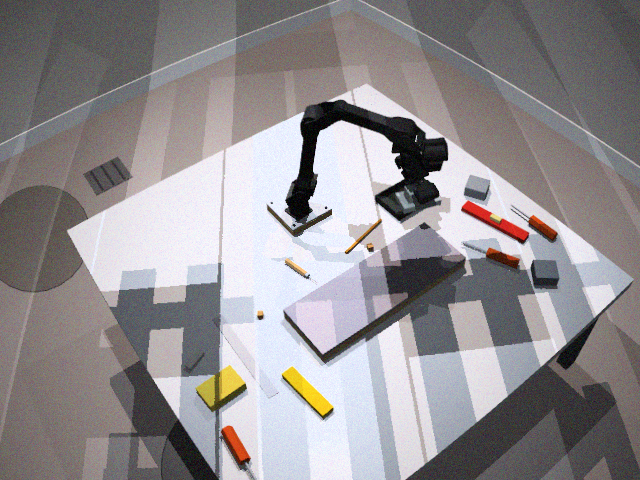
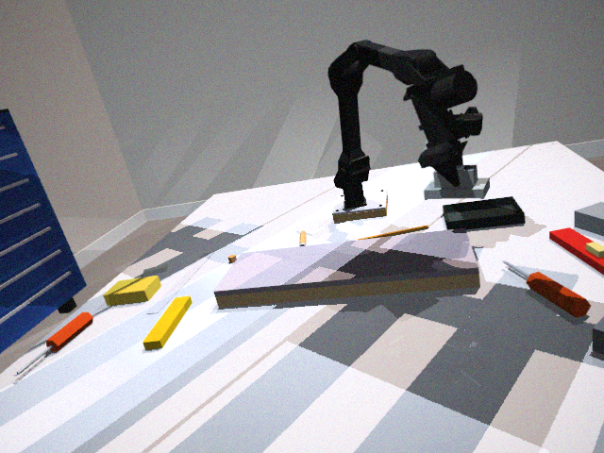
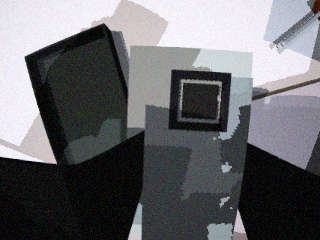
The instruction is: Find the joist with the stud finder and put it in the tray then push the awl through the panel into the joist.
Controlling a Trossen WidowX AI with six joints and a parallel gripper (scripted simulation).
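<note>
The black tray is 120 mm below my gripper tip, 100 mm behind it and 60 mm to the left of it. From my gripper tip the other things lie so: stud finder: 20 mm above, 10 mm to the left; then red level: 180 mm to the left, 170 mm ahead, 120 mm below; then pencil: 150 mm to the right, 130 mm below, 90 mm behind.
</note>
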